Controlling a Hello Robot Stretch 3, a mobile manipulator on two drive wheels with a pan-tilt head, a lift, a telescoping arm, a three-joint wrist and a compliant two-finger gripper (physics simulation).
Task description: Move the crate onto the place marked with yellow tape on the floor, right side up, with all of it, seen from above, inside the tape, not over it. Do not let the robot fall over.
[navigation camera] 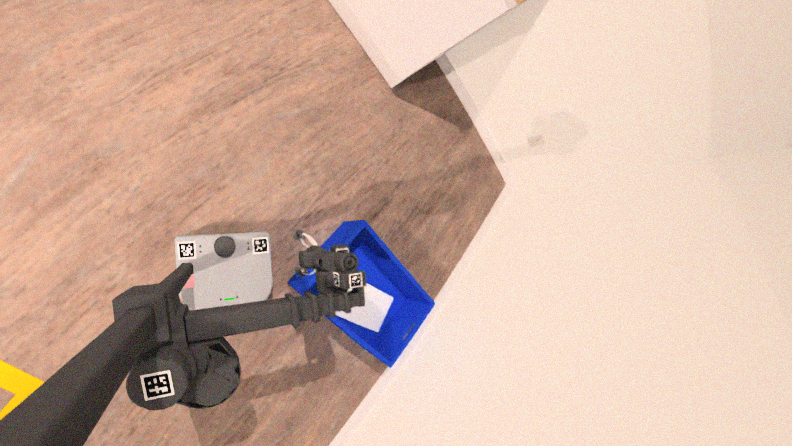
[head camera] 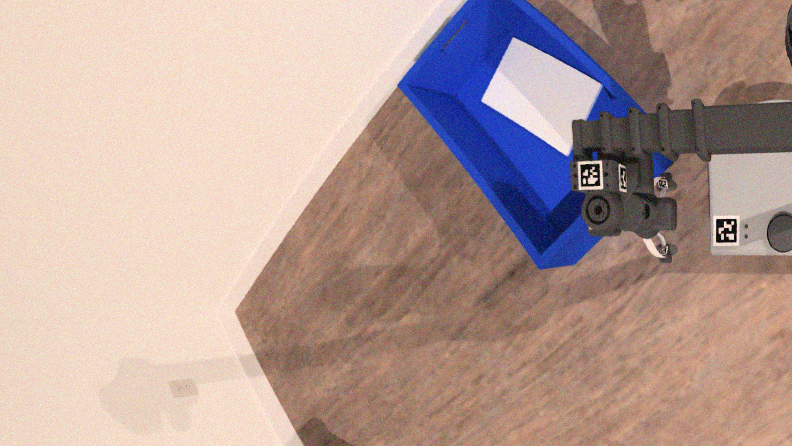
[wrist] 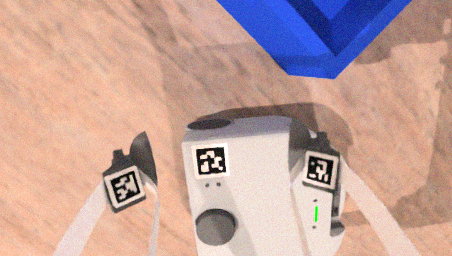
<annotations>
My gripper shows in the navigation camera view (298, 252), in the head camera view and in the wrist view. A white sheet shows in the navigation camera view and in the head camera view; in the wrist view it is out of frame. One and the same spot on my gripper: (head camera: 664, 251) is (wrist: 124, 194). One and the same spot on the white sheet: (head camera: 537, 91) is (navigation camera: 366, 305).
</annotations>
